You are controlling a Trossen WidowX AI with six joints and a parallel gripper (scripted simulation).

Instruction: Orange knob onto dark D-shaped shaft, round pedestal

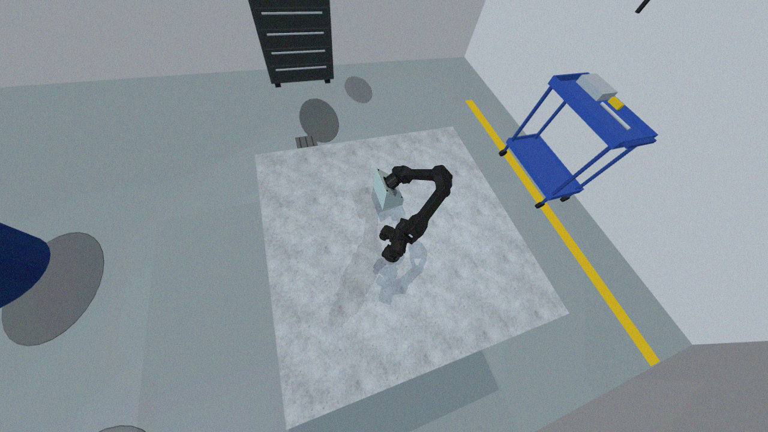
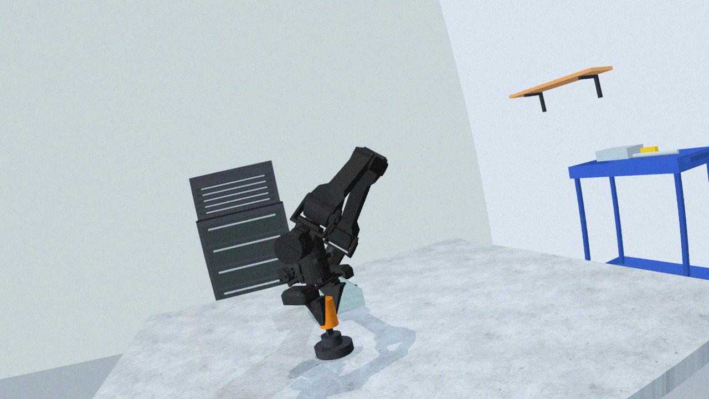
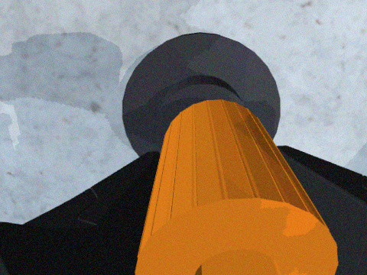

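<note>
Now: the orange knob 2 cm above my gripper tip. Also, from my gripper tip: dark round pedestal: 4 cm below.
</note>
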